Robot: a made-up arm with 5 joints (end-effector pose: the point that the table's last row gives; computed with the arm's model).
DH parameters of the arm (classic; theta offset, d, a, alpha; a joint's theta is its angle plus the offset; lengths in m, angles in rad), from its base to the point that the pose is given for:
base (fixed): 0 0.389 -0.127 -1.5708
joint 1: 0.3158 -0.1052 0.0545 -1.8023
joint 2: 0 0.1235 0.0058 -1.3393
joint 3: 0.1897 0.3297 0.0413 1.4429
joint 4: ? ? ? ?
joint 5: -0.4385 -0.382 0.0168 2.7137
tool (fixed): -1.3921 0.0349 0 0
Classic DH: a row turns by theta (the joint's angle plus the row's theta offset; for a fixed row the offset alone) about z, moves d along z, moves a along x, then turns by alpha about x.
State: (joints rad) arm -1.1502 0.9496 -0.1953 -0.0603 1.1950
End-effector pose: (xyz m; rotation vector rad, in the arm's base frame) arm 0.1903 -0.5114 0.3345 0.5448 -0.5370 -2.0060
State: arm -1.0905 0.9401 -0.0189 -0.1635 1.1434
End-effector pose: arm 0.1615 -0.4936 0.3712 0.4400 -0.7615 -1.9274
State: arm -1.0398 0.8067 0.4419 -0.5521 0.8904
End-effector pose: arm 0.1407 -0.3679 0.4504 -0.0111 -1.3896 -1.3223
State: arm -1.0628 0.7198 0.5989 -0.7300 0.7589
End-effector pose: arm 0.1479 -0.3117 0.4544 -0.2370 -1.5772 -0.9833
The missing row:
joint 4: -0.9732 0.5656 0.3046 0.3611
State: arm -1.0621 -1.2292 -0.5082 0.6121 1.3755
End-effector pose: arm 0.5622 -0.0138 0.3051 -0.6379 -0.6762 -0.8893
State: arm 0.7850 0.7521 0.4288 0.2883 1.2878
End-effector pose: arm -0.0420 -0.6120 0.2249 -1.1582 -0.0655 -1.8933
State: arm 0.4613 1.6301 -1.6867 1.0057 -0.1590
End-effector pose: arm -0.7828 -0.0995 0.1916 -0.2685 1.5328 -2.2508
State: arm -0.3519 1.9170 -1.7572 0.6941 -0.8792
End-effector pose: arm -0.2787 0.0087 -0.2235 1.2576 0.1607 -1.4711
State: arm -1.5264 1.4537 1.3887 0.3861 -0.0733
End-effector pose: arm -0.4334 -0.2818 0.2005 0.1500 2.1577 1.7184
